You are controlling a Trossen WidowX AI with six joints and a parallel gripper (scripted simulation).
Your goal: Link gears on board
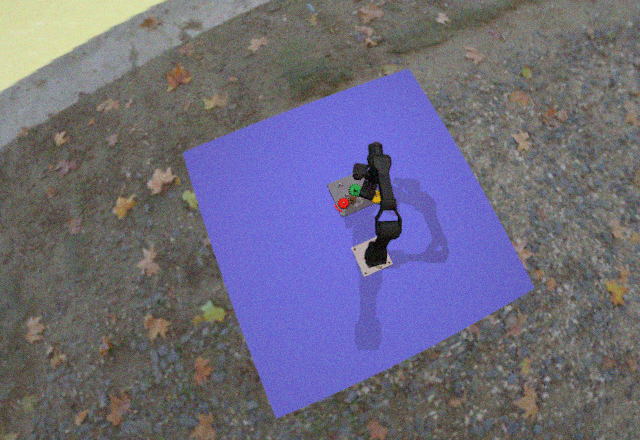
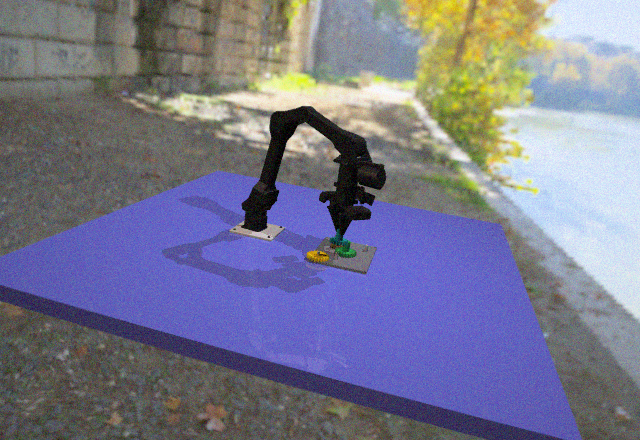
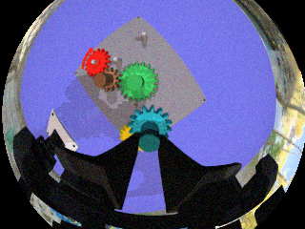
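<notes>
Right now my gripper tip is 6 cm to the right of the green gear, 6 cm above it and 1 cm short of it. Also, from my gripper tip: teal gear (1 cm below); yellow gear (7 cm below, 5 cm behind, 3 cm to the right); brown gear (8 cm to the left, 6 cm below, 3 cm behind).
</notes>
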